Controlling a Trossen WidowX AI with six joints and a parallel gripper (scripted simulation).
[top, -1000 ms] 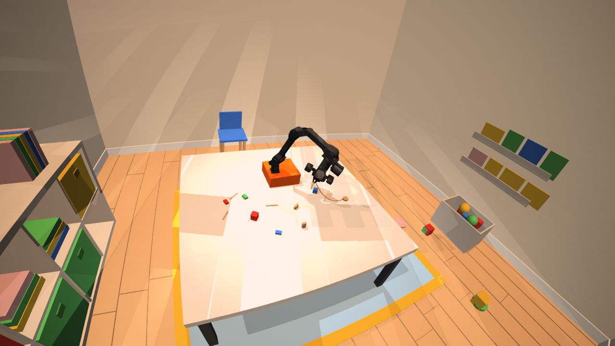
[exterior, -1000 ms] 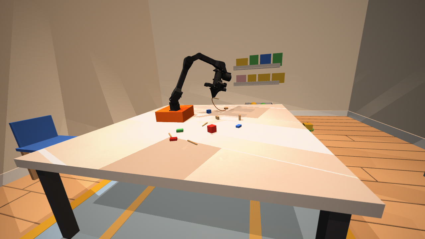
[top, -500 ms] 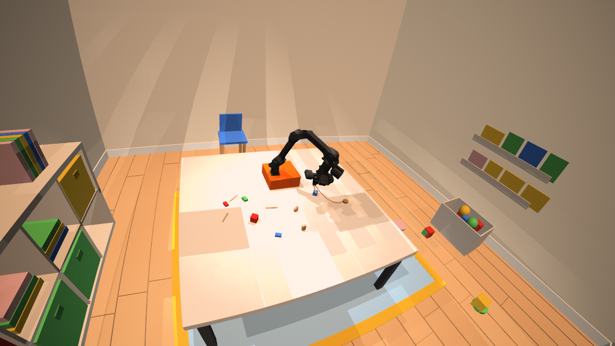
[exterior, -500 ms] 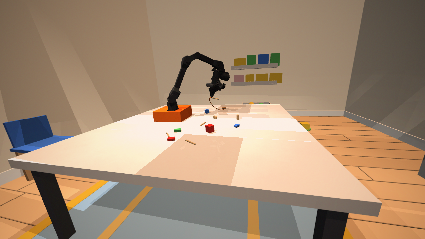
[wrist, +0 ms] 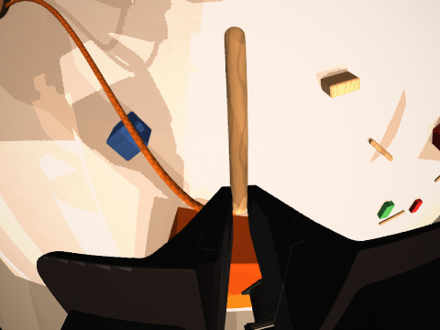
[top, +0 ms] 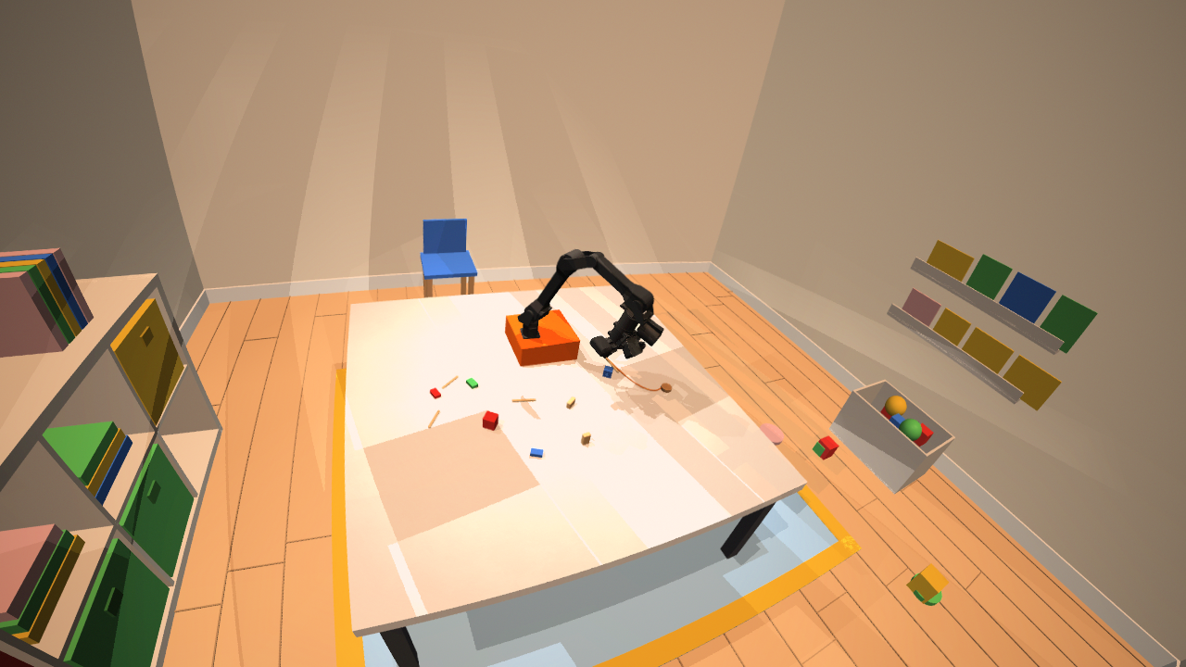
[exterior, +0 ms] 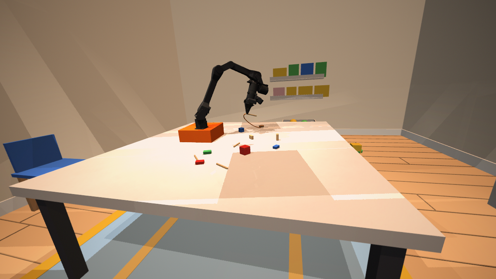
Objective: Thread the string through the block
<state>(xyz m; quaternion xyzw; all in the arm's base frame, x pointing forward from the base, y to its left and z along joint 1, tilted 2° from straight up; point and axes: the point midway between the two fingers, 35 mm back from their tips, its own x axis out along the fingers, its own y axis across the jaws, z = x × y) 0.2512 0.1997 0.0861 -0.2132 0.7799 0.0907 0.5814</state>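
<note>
The thin wooden stick lies 10 mm ahead of my gripper tip and 10 mm to the left of it. The rest, counted from my gripper tip: blue cube (70 mm behind, 60 mm to the left, 130 mm below); then round wooden button (30 mm ahead, 250 mm to the left, 130 mm below); then flat blue piece (240 mm ahead, 270 mm to the right, 130 mm below).
</note>
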